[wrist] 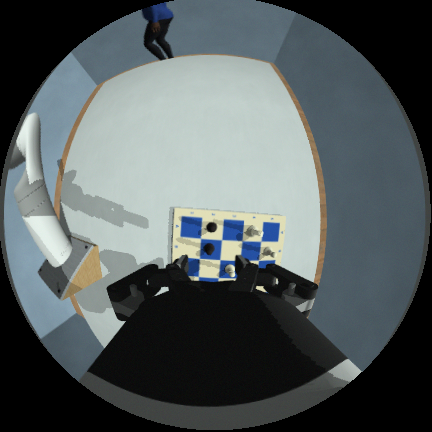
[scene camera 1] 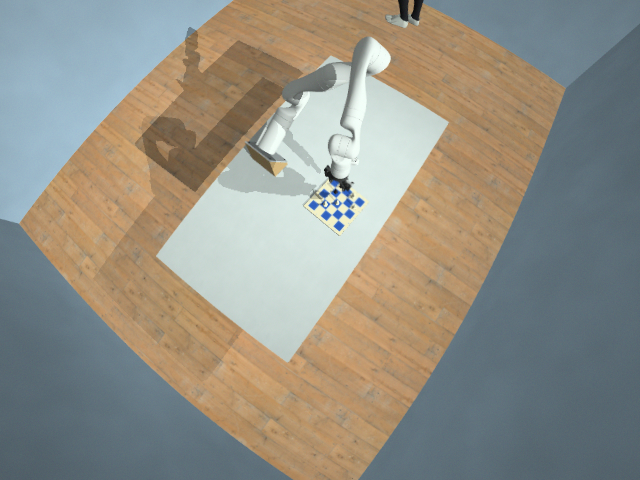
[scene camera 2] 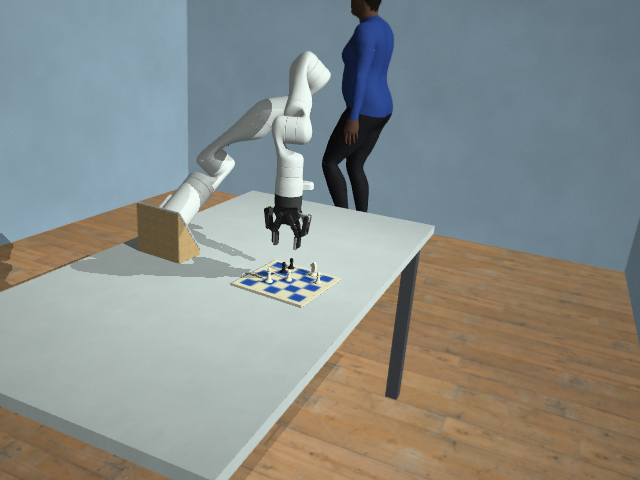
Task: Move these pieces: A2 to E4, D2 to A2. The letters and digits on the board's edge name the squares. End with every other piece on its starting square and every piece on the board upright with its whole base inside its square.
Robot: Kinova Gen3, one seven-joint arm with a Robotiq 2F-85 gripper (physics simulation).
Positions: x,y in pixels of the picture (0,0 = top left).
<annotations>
A chessboard shows in the wrist view (190,235), in scene camera 1 and in scene camera 2. The same spot on the chessboard: (scene camera 1: 337,217) is (scene camera 2: 292,291).
</annotations>
